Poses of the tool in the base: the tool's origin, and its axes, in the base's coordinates. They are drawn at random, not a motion.
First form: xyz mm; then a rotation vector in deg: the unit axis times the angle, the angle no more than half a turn.
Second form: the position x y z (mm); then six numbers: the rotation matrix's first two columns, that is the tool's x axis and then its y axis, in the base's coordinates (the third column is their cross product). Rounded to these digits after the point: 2 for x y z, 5 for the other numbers.
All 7 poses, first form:
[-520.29 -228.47 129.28 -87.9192 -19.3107 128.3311]
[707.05 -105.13 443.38 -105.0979 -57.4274 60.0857]
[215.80 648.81 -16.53 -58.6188 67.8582 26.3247]
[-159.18 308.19 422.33 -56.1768 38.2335 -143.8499]
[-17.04 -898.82 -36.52 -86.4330 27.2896 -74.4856]
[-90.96 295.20 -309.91 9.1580 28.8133 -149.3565]
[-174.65 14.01 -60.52 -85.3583 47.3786 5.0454]
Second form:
[-520.29 -228.47 129.28 -0.31519 0.45571 -0.83246 -0.19055 -0.88969 -0.41490]
[707.05 -105.13 443.38 0.34797 0.89227 -0.28768 0.24704 -0.38328 -0.88998]
[215.80 648.81 -16.53 0.35687 -0.20172 -0.91211 -0.76406 0.49873 -0.40924]
[-159.18 308.19 422.33 -0.69300 -0.48680 0.53177 0.15854 -0.82245 -0.54630]
[-17.04 -898.82 -36.52 0.33296 -0.81412 0.47576 0.31407 -0.37999 -0.87004]
[-90.96 295.20 -309.91 -0.87928 -0.43287 -0.19874 0.47573 -0.81866 -0.32168]
[-174.65 14.01 -60.52 0.73038 -0.42917 -0.53138 -0.53145 0.13164 -0.83680]

